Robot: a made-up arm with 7 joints.
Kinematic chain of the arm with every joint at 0, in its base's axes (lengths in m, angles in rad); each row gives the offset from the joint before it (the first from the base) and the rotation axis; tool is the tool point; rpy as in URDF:
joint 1: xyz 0 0 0.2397 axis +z
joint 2: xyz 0 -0.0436 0.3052 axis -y
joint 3: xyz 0 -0.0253 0.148 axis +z
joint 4: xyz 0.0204 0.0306 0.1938 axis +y
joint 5: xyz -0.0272 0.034 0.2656 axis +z
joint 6: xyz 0 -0.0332 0.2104 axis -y
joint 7: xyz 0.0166 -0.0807 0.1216 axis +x
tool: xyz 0 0 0 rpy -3.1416 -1.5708 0
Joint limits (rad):
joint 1: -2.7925..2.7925
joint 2: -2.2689..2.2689
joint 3: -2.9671..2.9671
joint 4: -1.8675..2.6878
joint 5: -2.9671..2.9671
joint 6: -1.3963..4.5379
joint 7: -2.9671..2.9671
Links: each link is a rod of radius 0.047 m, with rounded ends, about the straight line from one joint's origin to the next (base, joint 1, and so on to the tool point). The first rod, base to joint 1, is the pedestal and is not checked.
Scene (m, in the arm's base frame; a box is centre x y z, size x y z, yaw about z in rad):
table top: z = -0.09
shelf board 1: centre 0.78 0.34 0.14 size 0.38 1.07 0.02 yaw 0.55
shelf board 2: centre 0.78 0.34 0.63 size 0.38 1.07 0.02 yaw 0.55
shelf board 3: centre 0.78 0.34 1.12 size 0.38 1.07 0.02 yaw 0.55
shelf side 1: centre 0.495 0.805 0.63 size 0.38 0.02 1 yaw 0.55
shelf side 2: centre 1.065 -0.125 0.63 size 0.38 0.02 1 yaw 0.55
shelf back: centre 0.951 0.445 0.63 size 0.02 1.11 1 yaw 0.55
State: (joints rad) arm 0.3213 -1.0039 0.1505 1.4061 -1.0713 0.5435 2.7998
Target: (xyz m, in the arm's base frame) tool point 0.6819 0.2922 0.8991
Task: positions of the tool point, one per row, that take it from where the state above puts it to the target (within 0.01 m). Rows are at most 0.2 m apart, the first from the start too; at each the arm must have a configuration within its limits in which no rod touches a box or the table.
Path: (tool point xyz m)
1: 0.6832 0.2777 0.3932
2: 0.6209 0.2378 0.3964
3: 0.5487 0.1972 0.3942
4: 0.4686 0.1550 0.3859
5: 0.5274 0.1653 0.5456
6: 0.5323 0.1691 0.7229
7: 0.4788 0.1677 0.8991
8: 0.5470 0.2084 0.9184
9: 0.6162 0.2499 0.9185
10: 0.6819 0.2922 0.8991

